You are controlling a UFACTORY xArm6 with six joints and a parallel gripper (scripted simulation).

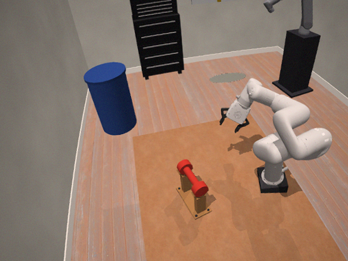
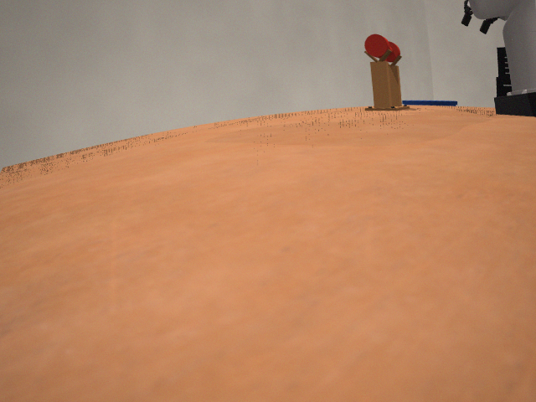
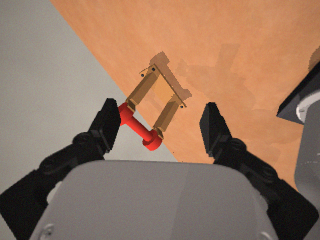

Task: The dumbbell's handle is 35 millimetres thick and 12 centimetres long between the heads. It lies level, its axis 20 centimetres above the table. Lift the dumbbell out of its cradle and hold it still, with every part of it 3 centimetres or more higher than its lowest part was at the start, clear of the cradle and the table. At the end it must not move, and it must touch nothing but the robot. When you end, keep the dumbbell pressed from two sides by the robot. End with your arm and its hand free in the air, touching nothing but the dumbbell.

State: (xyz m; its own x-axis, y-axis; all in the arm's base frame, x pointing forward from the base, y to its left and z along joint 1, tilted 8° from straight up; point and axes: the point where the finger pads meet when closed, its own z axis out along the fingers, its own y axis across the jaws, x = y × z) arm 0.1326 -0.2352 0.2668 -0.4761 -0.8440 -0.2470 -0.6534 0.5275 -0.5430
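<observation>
The red dumbbell is 29 cm ahead of my hand, 17 cm to the left of it and 9 cm below it. Also, from my hand: wooden cradle: 29 cm ahead, 20 cm below, 17 cm to the left.
</observation>
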